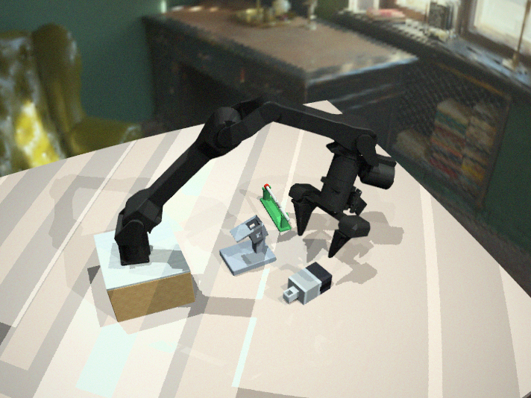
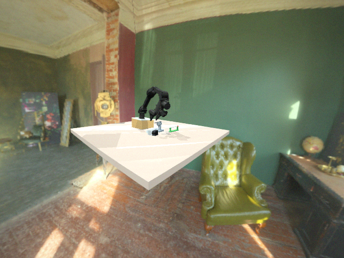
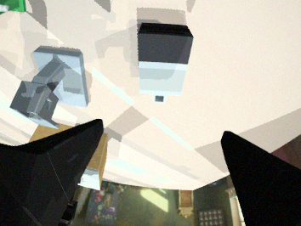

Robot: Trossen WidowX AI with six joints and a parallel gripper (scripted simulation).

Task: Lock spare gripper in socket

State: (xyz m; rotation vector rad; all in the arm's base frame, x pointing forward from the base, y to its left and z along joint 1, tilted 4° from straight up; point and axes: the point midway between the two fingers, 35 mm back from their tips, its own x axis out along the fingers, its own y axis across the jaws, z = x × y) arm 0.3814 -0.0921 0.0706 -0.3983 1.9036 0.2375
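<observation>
Now: gripper tip 20 mm past the spare gripper, 10 mm to the left of it and 110 mm above it. The rest, counted from my gripper tip: green rack (270 mm to the left, 110 mm below); grey mount (100 mm behind, 140 mm to the left, 80 mm below).
</observation>
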